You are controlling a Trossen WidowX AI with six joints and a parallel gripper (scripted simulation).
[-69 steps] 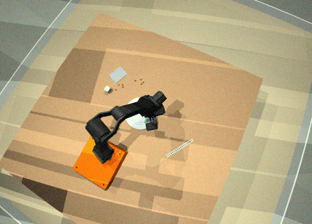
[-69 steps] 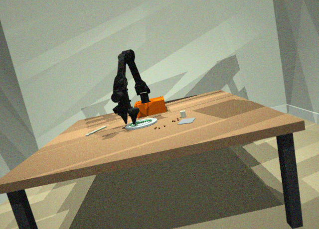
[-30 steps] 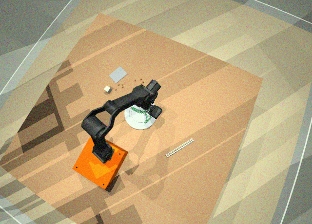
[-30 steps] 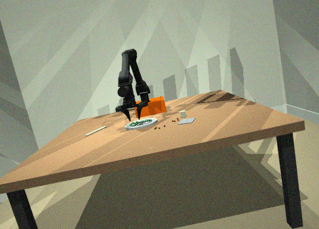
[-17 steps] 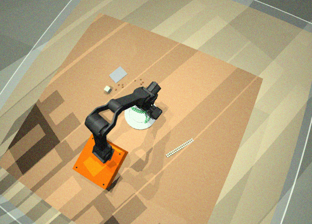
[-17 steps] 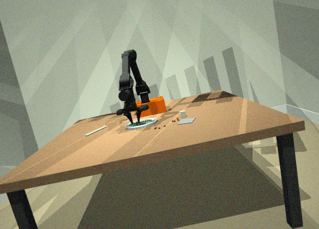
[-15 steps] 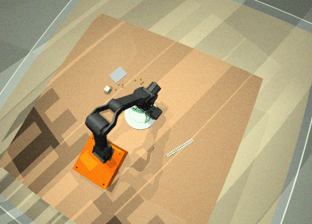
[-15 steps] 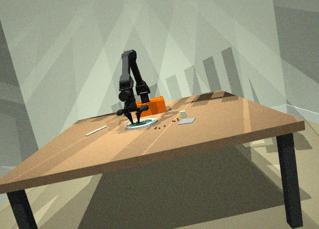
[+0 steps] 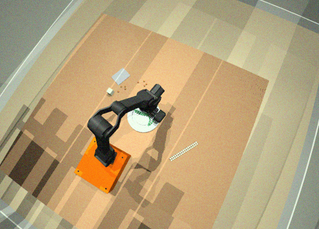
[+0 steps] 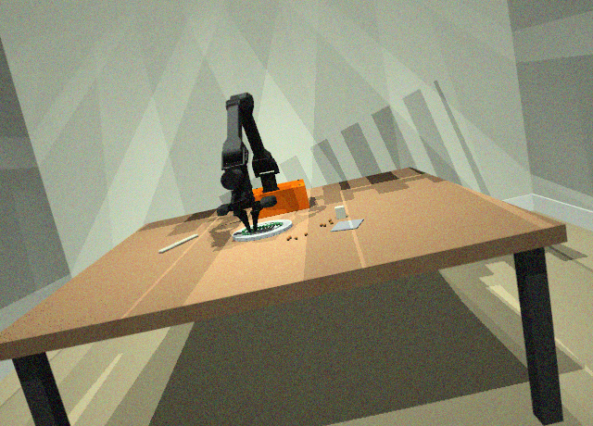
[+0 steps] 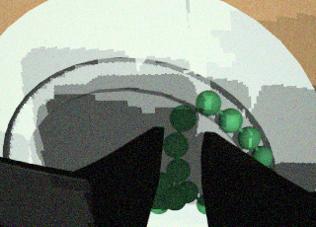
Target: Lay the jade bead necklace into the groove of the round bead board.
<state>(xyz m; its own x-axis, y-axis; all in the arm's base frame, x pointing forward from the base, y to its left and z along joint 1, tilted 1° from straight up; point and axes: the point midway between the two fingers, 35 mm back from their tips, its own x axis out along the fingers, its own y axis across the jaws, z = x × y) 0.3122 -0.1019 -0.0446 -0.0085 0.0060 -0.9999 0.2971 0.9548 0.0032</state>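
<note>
The round bead board lies 30 mm to the left of my gripper tip, 30 mm behind it and 10 mm below it. Also, from my gripper tip: grey flat plate: 280 mm to the left, 160 mm ahead, 10 mm below; small white cube: 290 mm to the left, 30 mm ahead.
</note>
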